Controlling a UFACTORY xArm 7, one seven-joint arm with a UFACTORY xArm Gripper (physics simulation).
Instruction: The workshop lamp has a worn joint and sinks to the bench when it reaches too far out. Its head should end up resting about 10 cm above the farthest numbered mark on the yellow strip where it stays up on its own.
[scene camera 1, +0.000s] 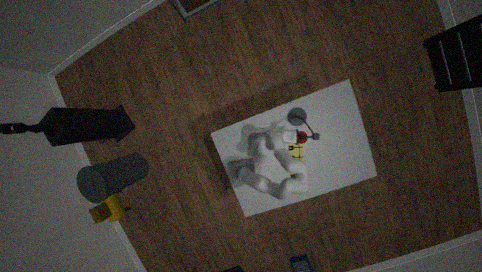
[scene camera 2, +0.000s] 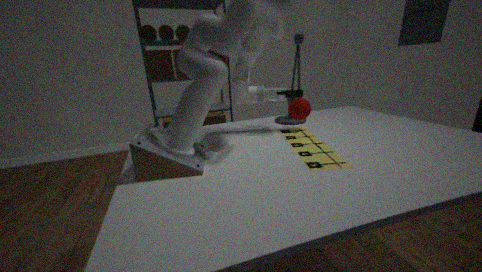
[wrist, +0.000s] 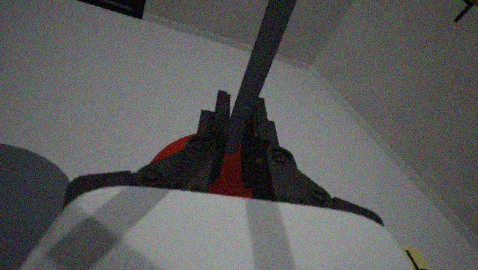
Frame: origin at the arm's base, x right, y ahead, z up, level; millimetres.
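Seen in the pictures: gripper, fingertip midpoint: (scene camera 1: 305, 137) (scene camera 2: 302, 93) (wrist: 236, 115); arm's base, origin of the base link: (scene camera 1: 244, 173) (scene camera 2: 176, 146).
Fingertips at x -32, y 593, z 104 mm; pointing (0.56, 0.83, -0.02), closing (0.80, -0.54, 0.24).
Offsets run from my fingertips to a thing's top centre. "*": to the spot under its first point. Level surfaces: height alone.
The lamp's round grey base {* dx -154, dy +55, dz -141 mm} (scene camera 1: 296, 116) (scene camera 2: 283, 120) (wrist: 25, 200) stands near the table's back edge. Its two thin arm parts meet at a raised grey joint {* dx -43, dy +5, dz +248 mm} (scene camera 1: 316, 136) (scene camera 2: 299, 38). The red head {* dx -6, dy -18, dz -18 mm} (scene camera 1: 302, 137) (scene camera 2: 300, 109) (wrist: 232, 175) hangs above the table beside the base, near the strip's end closest to the base. My gripper (scene camera 2: 297, 93) (wrist: 236, 115) is shut on the dark lamp arm (wrist: 265, 50) just above the head. The yellow strip (scene camera 1: 296, 151) (scene camera 2: 322, 150) (wrist: 416, 258) lies flat; its mark farthest from the base {* dx +308, dy -246, dz -165 mm} (scene camera 2: 314, 165) is at the opposite end.
The white table {dz -166 mm} (scene camera 1: 340, 155) (scene camera 2: 225, 215) carries the robot's angled base block (scene camera 2: 165, 162) at one side. A shelf rack (scene camera 2: 145, 70) stands behind it. A grey cylinder (scene camera 1: 112, 175) and a yellow object (scene camera 1: 114, 207) are on the floor away from the table.
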